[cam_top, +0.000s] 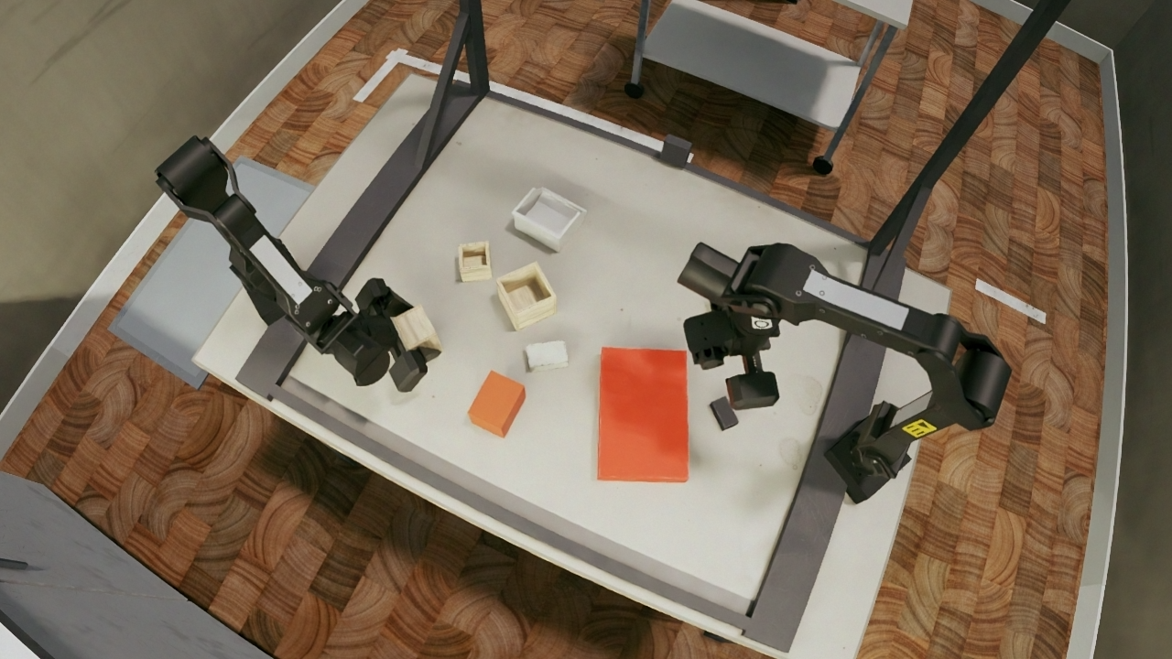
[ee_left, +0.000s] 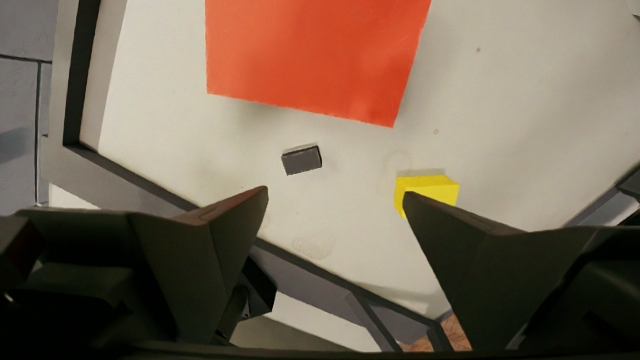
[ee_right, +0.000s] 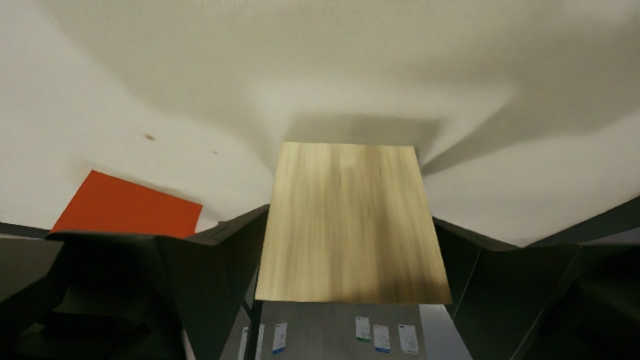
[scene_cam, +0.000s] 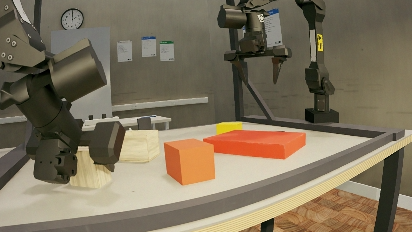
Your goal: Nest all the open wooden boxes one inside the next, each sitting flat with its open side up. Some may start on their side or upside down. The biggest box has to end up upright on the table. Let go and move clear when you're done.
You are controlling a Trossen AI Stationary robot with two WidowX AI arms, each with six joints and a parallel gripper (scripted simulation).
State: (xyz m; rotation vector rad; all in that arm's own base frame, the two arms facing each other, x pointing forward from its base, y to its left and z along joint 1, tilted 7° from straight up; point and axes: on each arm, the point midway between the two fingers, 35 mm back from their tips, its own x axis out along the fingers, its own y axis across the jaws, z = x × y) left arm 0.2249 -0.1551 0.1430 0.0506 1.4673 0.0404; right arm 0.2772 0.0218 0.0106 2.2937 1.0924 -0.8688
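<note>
My right hand is 10 mm above the medium wooden box. The rest, counted from my right hand: small wooden box (170 mm behind, 40 mm to the left, 30 mm below); then largest wooden box (150 mm to the left, 120 mm behind, 30 mm below); then orange cube (170 mm to the left, 70 mm ahead, 20 mm below).
</note>
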